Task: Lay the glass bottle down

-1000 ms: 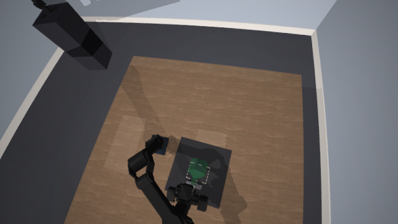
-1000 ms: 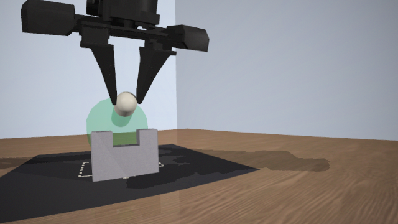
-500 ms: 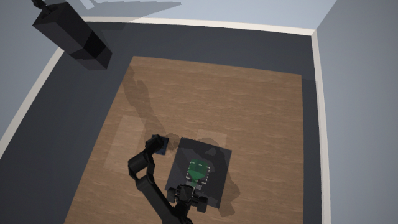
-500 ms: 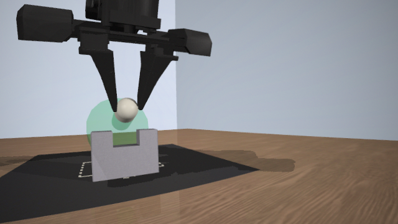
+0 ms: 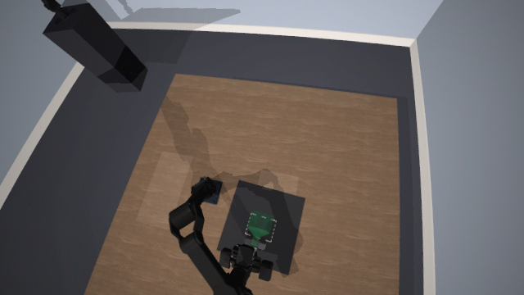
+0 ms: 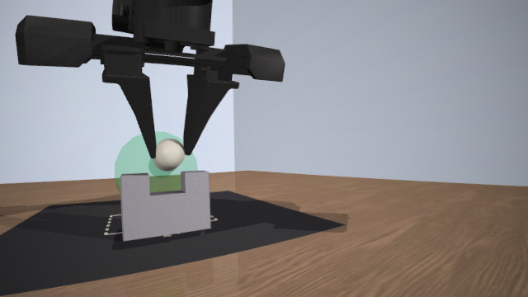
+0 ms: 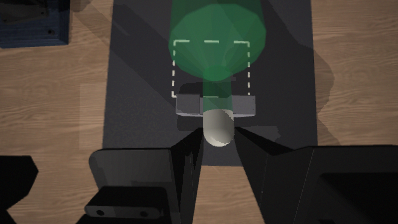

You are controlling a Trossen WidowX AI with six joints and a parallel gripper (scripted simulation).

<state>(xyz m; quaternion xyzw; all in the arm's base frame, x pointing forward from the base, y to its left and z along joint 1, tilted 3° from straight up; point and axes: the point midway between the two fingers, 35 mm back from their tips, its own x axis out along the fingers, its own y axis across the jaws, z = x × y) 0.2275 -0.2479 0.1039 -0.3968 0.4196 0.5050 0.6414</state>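
Now: gripper tip 1 cm short of the green glass bottle, 5 cm to the right of it and 1 cm above it. From my gripper tip the other things lie so: dark mat: 2 cm ahead, 10 cm to the left, 8 cm below.
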